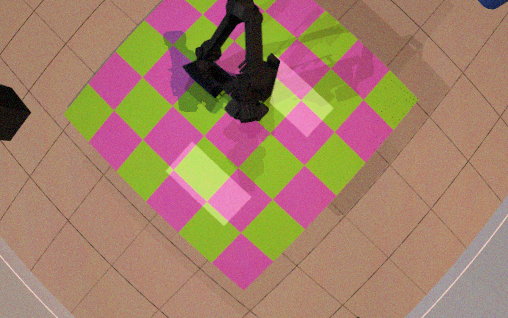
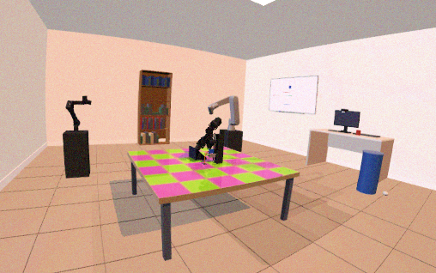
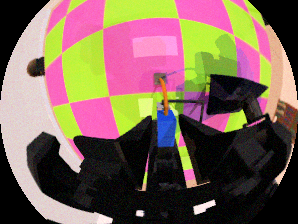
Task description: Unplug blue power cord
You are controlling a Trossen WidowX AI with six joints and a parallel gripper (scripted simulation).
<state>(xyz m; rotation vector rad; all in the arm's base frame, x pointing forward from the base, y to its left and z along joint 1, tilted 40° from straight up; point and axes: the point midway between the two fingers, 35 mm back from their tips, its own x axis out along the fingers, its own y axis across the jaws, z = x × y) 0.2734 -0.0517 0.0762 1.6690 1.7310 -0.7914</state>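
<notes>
The blue plug is 1 cm behind my gripper tip, 5 cm to the left of it and 1 cm below it.
</notes>
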